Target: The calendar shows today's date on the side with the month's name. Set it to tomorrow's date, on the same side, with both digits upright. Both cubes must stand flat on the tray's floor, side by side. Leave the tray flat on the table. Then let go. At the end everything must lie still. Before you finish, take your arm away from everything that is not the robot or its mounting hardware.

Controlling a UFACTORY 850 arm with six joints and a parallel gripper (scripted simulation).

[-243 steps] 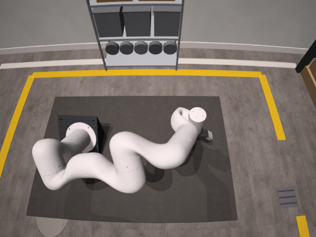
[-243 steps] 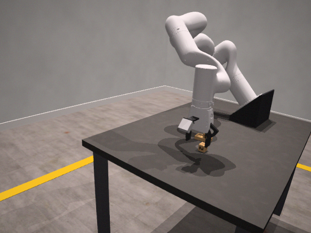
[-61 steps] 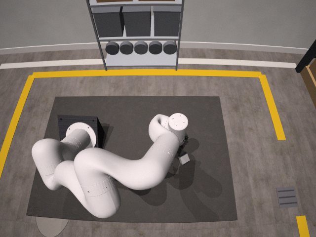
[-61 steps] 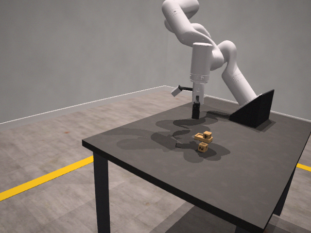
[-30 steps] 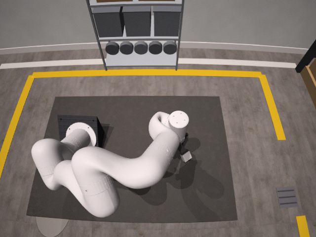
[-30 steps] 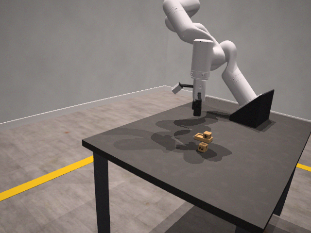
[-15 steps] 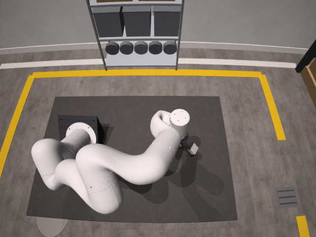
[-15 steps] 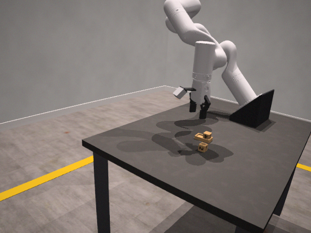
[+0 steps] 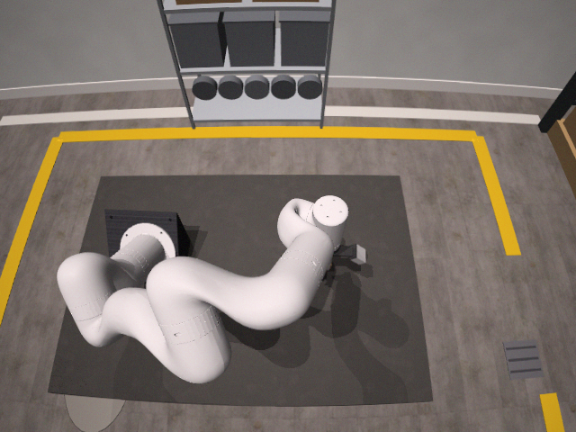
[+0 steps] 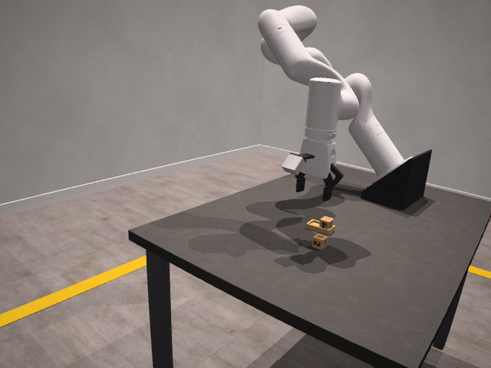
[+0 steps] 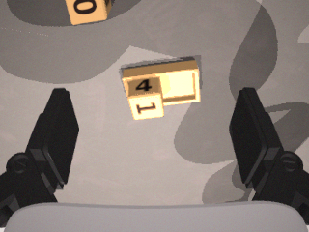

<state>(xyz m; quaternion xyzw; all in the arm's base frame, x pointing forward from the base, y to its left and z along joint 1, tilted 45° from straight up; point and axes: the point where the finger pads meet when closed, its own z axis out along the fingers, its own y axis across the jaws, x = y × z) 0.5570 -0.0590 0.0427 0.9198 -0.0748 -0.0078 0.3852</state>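
My gripper is now 3 cm short of the calendar cube, 5 cm to the right of it and 13 cm above it. From my hand the other things lie so: wooden tray: 8 cm behind, 13 cm below.
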